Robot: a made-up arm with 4 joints. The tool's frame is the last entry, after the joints. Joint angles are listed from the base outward. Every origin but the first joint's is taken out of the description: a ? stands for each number. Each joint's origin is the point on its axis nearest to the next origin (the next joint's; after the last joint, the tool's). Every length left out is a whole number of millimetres.
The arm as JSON. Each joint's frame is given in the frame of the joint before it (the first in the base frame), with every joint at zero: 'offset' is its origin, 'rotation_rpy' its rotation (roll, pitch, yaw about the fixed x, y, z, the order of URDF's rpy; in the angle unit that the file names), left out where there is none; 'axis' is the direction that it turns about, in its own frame. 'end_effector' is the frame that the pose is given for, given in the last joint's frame.
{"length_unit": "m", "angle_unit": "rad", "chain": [
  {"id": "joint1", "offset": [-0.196, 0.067, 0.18], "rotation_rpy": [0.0, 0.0, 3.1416], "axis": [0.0, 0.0, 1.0]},
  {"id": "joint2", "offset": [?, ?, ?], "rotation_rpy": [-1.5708, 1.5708, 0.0], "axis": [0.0, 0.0, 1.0]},
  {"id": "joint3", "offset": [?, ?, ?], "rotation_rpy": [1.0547, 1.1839, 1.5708], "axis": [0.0, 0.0, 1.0]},
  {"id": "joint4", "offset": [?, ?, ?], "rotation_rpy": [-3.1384, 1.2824, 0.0], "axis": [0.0, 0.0, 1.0]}
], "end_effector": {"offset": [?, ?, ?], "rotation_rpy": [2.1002, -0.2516, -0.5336]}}
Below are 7 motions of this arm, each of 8 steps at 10 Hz.
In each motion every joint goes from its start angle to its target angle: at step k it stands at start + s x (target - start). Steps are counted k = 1, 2, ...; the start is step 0. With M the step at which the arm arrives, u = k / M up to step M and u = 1 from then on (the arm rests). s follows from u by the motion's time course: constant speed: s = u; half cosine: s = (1 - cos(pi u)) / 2; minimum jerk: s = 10 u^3 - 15 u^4 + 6 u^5.
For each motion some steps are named. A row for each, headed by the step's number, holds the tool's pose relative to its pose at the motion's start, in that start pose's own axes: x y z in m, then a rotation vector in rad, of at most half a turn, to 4 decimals.
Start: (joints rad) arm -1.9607 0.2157 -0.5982 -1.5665
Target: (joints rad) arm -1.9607 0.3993 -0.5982 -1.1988
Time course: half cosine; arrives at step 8
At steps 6, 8:
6: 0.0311 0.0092 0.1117 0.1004 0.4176 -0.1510
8: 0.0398 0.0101 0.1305 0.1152 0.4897 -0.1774

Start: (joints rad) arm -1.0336 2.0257 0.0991 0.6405
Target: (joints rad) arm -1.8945 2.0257 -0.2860 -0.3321
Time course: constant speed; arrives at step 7
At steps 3, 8:
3: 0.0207 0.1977 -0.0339 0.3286 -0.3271 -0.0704
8: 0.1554 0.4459 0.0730 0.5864 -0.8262 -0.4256

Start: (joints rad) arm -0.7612 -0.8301 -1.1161 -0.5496
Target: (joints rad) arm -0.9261 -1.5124 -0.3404 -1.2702
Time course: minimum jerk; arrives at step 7
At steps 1, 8:
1: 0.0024 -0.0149 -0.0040 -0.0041 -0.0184 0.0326
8: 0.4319 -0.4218 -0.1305 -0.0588 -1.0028 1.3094

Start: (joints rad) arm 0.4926 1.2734 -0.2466 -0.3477
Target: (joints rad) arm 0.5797 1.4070 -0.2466 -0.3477
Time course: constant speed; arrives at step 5
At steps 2, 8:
2: -0.0206 -0.0010 0.0317 0.0205 0.0561 0.0225
8: -0.0483 -0.0065 0.0809 0.0484 0.1403 0.0582

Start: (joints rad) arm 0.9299 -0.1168 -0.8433 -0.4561
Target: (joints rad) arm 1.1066 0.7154 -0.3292 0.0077
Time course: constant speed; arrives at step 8
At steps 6, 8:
6: -0.0089 0.0309 0.4609 -0.2464 0.9634 -0.1839
8: 0.0701 0.0470 0.6043 -0.3132 1.2963 -0.2262

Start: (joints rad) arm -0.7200 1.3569 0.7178 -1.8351
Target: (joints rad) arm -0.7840 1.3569 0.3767 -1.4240
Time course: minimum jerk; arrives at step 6
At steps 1, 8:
1: 0.0017 0.0066 0.0006 -0.0037 0.0149 -0.0174
8: 0.0868 0.1766 -0.0068 -0.0715 0.3834 -0.5199

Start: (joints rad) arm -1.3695 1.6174 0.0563 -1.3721
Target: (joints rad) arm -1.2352 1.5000 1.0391 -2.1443
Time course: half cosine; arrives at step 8
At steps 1, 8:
1: -0.0039 -0.0216 -0.0009 0.0022 -0.0253 0.0529
8: 0.1924 -0.4611 -0.0499 0.3147 -0.7391 1.3004

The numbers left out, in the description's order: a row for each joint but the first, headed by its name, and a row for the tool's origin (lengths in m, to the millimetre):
joint2: 0.126 0.244 0.0
joint3: 0.075 -0.003 0.0
joint4: 0.034 -0.439 0.0
tool: -0.077 0.091 0.0

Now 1 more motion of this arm.
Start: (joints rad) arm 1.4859 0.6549 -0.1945 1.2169
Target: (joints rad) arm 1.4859 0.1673 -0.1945 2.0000
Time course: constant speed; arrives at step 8
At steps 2, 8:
2: 0.0448 0.0323 0.0253 0.0718 0.0765 -0.0136
8: 0.1563 0.1356 0.1348 0.2474 0.3397 -0.0108

